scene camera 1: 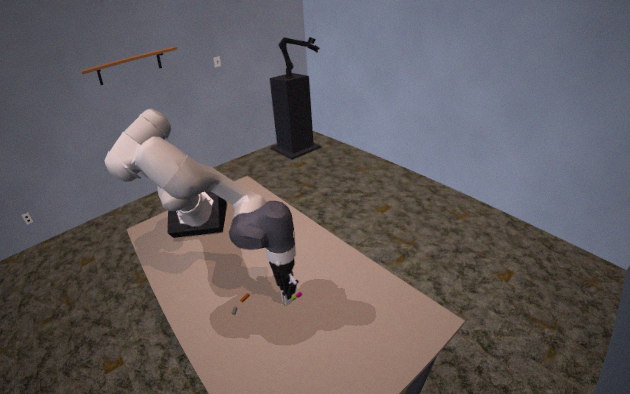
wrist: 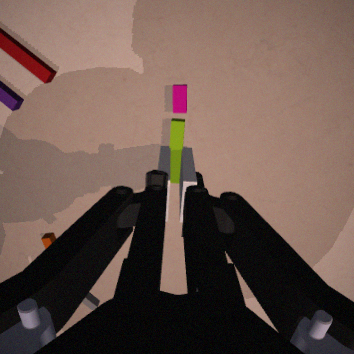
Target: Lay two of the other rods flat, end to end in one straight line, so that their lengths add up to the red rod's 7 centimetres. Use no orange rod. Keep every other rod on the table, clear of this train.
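My gripper (scene camera 1: 287, 300) (wrist: 174, 162) is shut on a lime rod (scene camera 1: 294, 297) (wrist: 177, 135), which lies level between the fingertips, at or very near table height. A short magenta rod (scene camera 1: 299, 294) (wrist: 180, 99) lies flat just beyond the lime rod's far end. The two point nearly the same way, with a narrow gap between them and the magenta rod slightly to the right in the wrist view. The long red rod (wrist: 27, 56) lies at the upper left of the wrist view, partly cut off; it cannot be made out in the scene view.
A purple rod (wrist: 10, 96) lies beside the red one, partly out of view. An orange rod (scene camera 1: 245, 297) (wrist: 48, 239) and a small grey rod (scene camera 1: 234, 310) (wrist: 91, 300) lie left of the gripper, partly hidden by it in the wrist view. All rest on the table (scene camera 1: 345, 270).
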